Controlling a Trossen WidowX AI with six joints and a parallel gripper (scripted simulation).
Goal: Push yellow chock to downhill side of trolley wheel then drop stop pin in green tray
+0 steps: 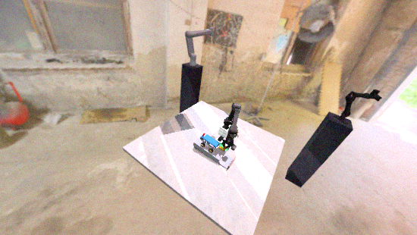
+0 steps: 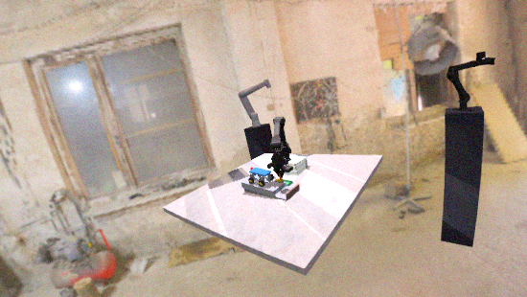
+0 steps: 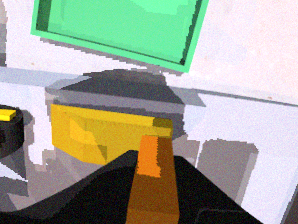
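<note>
Now: the stop pin 5 cm ahead of my gripper tip, 24 cm to the right of it and 4 cm above it. From my gripper tip the other things lie so: trolley 6 cm ahead, 14 cm to the right, 2 cm above; yellow chock 2 cm to the right, 1 cm below; green tray 7 cm behind, 5 cm to the right, 10 cm below.
</note>
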